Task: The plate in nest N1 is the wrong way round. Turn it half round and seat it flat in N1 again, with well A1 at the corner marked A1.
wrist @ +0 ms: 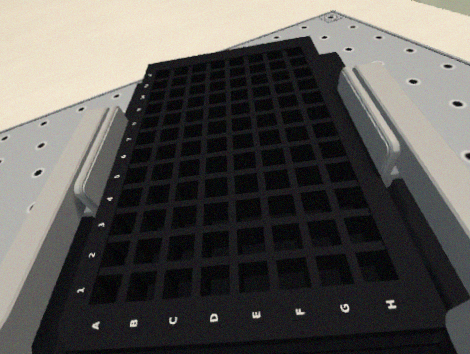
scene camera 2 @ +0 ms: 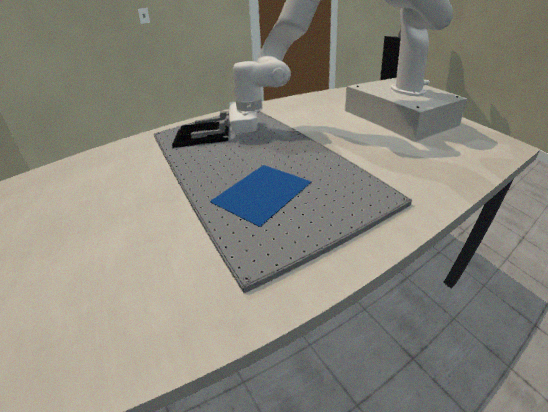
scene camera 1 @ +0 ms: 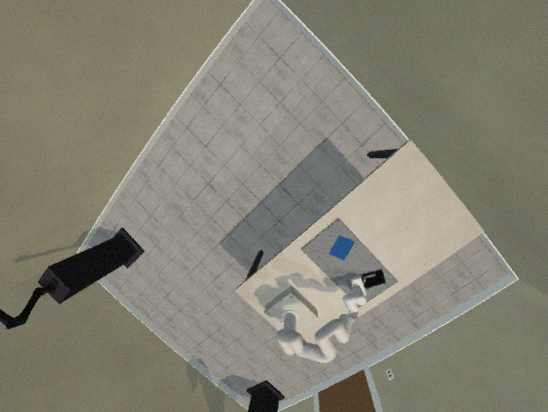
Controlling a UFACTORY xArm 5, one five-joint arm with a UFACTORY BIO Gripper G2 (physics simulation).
Labels:
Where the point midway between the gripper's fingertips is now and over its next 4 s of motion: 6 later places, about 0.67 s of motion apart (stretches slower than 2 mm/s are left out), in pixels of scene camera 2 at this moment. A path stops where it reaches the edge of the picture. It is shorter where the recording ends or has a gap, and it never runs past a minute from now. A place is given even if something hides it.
My gripper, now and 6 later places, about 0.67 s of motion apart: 193, 129; 198, 100; 233, 66; 228, 72; 199, 102; 181, 123; 180, 126

